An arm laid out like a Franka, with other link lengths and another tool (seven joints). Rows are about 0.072 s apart.
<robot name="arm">
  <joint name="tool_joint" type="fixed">
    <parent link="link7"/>
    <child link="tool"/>
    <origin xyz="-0.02 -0.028 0.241" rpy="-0.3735 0 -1.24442"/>
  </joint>
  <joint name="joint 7" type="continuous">
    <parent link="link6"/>
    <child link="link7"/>
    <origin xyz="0.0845 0 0" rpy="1.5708 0 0"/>
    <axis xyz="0 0 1"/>
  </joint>
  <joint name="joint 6" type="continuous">
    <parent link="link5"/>
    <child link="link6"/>
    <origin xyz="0 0 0" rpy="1.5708 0 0"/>
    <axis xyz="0 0 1"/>
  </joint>
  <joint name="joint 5" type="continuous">
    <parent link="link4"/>
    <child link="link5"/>
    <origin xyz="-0.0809 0.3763 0" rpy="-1.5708 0 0"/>
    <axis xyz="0 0 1"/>
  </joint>
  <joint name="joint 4" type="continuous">
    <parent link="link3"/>
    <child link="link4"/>
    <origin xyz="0.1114 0 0" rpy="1.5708 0 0"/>
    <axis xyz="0 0 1"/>
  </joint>
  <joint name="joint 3" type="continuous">
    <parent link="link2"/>
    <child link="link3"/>
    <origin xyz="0 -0.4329 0" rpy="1.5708 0 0"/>
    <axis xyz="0 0 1"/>
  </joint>
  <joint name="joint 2" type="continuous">
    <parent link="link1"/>
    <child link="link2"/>
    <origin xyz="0 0 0" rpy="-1.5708 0 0"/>
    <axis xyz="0 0 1"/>
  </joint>
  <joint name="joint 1" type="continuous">
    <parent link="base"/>
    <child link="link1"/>
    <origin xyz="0 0 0.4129" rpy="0 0 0"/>
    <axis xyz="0 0 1"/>
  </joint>
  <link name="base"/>
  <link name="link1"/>
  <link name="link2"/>
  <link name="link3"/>
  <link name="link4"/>
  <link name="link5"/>
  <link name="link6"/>
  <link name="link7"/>
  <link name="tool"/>
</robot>
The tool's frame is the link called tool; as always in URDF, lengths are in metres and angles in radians. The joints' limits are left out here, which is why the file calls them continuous.
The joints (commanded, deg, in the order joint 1, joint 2, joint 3, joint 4, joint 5, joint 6, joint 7), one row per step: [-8.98 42.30 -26.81 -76.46 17.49 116.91 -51.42]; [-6.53 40.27 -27.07 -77.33 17.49 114.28 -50.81]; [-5.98 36.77 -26.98 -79.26 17.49 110.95 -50.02]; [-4.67 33.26 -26.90 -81.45 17.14 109.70 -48.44]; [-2.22 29.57 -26.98 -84.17 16.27 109.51 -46.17]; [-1.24 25.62 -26.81 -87.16 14.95 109.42 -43.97]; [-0.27 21.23 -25.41 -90.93 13.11 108.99 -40.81]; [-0.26 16.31 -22.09 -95.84 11.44 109.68 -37.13]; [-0.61 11.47 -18.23 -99.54 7.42 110.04 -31.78]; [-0.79 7.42 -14.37 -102.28 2.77 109.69 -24.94]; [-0.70 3.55 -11.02 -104.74 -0.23 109.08 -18.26]
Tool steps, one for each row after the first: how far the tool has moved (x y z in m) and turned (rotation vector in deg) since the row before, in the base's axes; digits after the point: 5 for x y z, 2 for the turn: [0.00156 0.03479 0.01839 1.50 0.85 1.32]; [-0.01663 0.01708 0.02789 2.45 0.88 -0.73]; [-0.00895 0.02089 0.02698 1.13 -0.38 -0.62]; [-0.00606 0.02939 0.02522 0.35 -0.64 -0.21]; [-0.01562 0.01281 0.02431 0.24 -0.52 -1.23]; [-0.01889 0.02530 0.01964 0.81 0.34 -0.91]; [-0.01971 0.03380 0.01466 1.26 -0.11 -0.62]; [-0.01944 0.02787 0.02055 -1.40 0.06 -0.85]; [-0.01729 0.02736 0.01818 -2.60 0.47 -1.74]; [-0.01694 0.02938 0.01836 -1.71 -0.23 -2.34]
